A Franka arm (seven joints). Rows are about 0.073 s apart.
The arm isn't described. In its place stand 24 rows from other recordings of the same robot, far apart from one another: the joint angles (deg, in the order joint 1, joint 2, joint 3, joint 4, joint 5, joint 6, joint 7), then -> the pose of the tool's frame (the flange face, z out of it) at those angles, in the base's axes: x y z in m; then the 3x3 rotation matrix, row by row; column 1 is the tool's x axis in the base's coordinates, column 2 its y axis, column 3 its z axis.
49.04, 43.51, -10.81, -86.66, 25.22, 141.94, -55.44 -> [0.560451 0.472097 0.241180], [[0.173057 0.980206 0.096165], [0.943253 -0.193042 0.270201], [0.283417 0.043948 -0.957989]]
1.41, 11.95, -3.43, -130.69, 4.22, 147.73, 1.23 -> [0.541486 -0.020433 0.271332], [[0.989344 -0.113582 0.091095], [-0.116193 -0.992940 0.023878], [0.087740 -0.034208 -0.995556]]
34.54, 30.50, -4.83, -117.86, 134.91, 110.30, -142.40 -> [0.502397 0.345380 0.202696], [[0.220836 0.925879 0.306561], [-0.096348 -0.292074 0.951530], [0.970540 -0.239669 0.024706]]
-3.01, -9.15, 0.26, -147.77, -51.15, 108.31, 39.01 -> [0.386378 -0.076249 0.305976], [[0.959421 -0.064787 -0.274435], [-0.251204 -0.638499 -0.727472], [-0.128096 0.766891 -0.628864]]
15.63, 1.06, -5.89, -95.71, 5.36, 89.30, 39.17 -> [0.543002 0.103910 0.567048], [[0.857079 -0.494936 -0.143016], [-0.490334 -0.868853 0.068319], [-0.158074 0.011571 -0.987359]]
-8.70, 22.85, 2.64, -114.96, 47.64, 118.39, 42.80 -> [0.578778 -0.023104 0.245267], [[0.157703 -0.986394 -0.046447], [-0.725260 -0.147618 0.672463], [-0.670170 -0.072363 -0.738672]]
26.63, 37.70, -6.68, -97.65, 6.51, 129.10, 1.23 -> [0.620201 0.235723 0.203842], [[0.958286 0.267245 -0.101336], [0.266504 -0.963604 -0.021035], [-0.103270 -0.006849 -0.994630]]
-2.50, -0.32, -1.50, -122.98, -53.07, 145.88, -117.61 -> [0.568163 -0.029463 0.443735], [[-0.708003 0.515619 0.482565], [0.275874 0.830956 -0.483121], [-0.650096 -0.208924 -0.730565]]
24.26, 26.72, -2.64, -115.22, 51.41, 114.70, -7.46 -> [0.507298 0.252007 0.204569], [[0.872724 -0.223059 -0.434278], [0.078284 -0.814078 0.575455], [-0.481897 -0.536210 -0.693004]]
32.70, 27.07, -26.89, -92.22, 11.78, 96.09, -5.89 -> [0.621424 0.116547 0.353393], [[0.928016 0.150600 -0.340743], [0.145618 -0.988519 -0.040312], [-0.342902 -0.012208 -0.939292]]
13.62, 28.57, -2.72, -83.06, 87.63, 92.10, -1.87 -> [0.660617 0.239925 0.466306], [[0.931524 -0.318427 -0.175691], [0.141270 -0.128332 0.981618], [-0.335120 -0.939221 -0.074560]]
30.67, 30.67, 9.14, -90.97, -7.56, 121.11, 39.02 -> [0.542838 0.425340 0.327425], [[0.998003 0.059928 0.019955], [0.060414 -0.997868 -0.024710], [0.018432 0.025866 -0.999495]]
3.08, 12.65, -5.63, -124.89, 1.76, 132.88, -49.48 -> [0.548359 -0.023637 0.282436], [[0.695478 0.714098 -0.079843], [0.716627 -0.697443 0.004458], [-0.052503 -0.060318 -0.996797]]
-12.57, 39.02, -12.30, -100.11, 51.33, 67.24, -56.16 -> [0.533976 -0.124383 0.199173], [[0.926383 -0.057220 -0.372210], [0.351314 -0.224638 0.908909], [-0.135620 -0.972761 -0.187998]]
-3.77, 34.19, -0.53, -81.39, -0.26, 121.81, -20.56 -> [0.724925 -0.053405 0.359839], [[0.953549 0.281370 0.107589], [0.284732 -0.958457 -0.016965], [0.098346 0.046810 -0.994051]]
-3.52, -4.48, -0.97, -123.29, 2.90, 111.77, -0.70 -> [0.506754 -0.036502 0.424810], [[0.988912 -0.090361 -0.117848], [-0.084023 -0.994792 0.057692], [-0.122447 -0.047150 -0.991354]]
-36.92, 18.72, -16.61, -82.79, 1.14, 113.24, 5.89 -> [0.426245 -0.527275 0.530855], [[0.516462 -0.853106 0.074013], [-0.827095 -0.519359 -0.214894], [0.221767 0.049769 -0.973829]]
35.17, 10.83, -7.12, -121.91, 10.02, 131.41, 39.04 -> [0.495645 0.269493 0.319802], [[0.950486 -0.304301 -0.063070], [-0.298423 -0.950366 0.088020], [-0.086724 -0.064840 -0.994120]]
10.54, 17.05, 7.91, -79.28, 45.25, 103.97, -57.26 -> [0.617703 0.253050 0.584469], [[0.419232 0.905578 -0.064600], [0.635423 -0.241855 0.733310], [0.648445 -0.348476 -0.676819]]
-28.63, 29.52, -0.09, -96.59, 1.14, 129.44, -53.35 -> [0.597018 -0.326388 0.305970], [[0.912578 0.404763 0.058036], [0.406205 -0.913657 -0.015147], [0.046894 0.037397 -0.998200]]
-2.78, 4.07, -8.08, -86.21, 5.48, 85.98, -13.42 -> [0.561058 -0.093635 0.610468], [[0.997369 0.044936 -0.056881], [0.050359 -0.993931 0.097798], [-0.052141 -0.100405 -0.993579]]
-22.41, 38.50, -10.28, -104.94, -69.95, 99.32, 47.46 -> [0.459928 -0.390504 0.182526], [[0.767416 -0.088783 -0.634973], [-0.636595 -0.223361 -0.738145], [-0.076294 0.970684 -0.227929]]
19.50, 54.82, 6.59, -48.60, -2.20, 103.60, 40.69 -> [0.723930 0.308268 0.334246], [[0.956611 -0.290903 -0.016484], [-0.289650 -0.955579 0.054514], [-0.031610 -0.047374 -0.998377]]
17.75, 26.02, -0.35, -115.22, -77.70, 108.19, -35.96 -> [0.573653 0.103909 0.232063], [[-0.038187 0.948550 0.314316], [0.375294 0.305133 -0.875242], [-0.926119 0.084538 -0.367638]]
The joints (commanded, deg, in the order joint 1, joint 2, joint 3, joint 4, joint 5, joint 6, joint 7), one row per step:
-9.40 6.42 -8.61 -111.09 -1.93 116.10 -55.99
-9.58 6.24 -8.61 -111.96 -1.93 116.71 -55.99
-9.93 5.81 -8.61 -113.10 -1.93 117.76 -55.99
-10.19 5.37 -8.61 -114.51 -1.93 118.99 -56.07
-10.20 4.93 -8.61 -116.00 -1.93 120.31 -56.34
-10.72 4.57 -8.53 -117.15 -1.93 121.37 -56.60
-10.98 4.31 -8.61 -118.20 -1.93 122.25 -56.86
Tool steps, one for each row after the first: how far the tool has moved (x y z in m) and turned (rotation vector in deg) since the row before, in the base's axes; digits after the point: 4 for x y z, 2 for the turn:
-0.0029 -0.0011 -0.0043 0.06 0.07 -0.17
-0.0040 -0.0025 -0.0034 -0.03 -0.34 -0.32
-0.0045 -0.0014 -0.0051 0.00 -0.27 -0.15
-0.0039 0.0011 -0.0056 0.01 -0.27 0.30
-0.0045 -0.0032 -0.0041 -0.01 -0.27 -0.15
-0.0040 -0.0022 -0.0045 0.02 -0.09 -0.06

